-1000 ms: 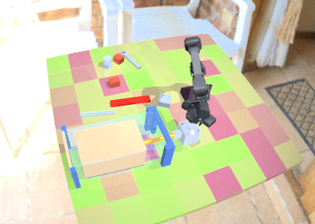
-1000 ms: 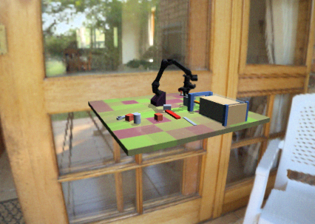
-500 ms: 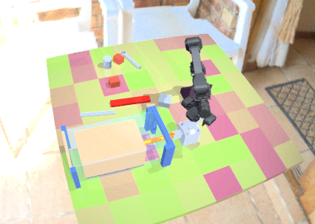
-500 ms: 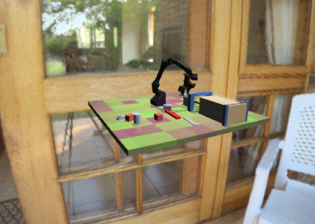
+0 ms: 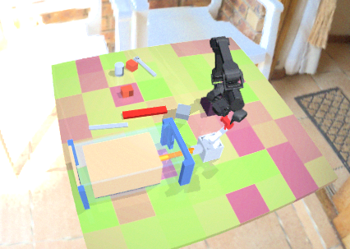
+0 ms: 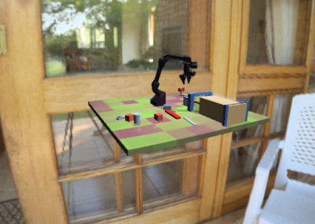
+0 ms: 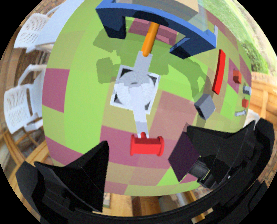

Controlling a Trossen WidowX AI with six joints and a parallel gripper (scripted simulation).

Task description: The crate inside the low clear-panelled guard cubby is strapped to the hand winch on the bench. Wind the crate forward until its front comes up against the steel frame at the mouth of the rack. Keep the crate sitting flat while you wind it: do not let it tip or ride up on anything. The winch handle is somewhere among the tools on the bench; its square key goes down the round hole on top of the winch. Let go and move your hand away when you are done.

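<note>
Now: gripper tip 80 mm above the red grip, 50 mm past it and 20 mm to the left of it. Also, from my gripper tip: grey block: 260 mm to the right, 200 mm below, 40 mm ahead; grey winch: 180 mm below, 30 mm ahead, 10 mm to the left; winch handle: 110 mm below, 20 mm behind, 10 mm to the right.
</note>
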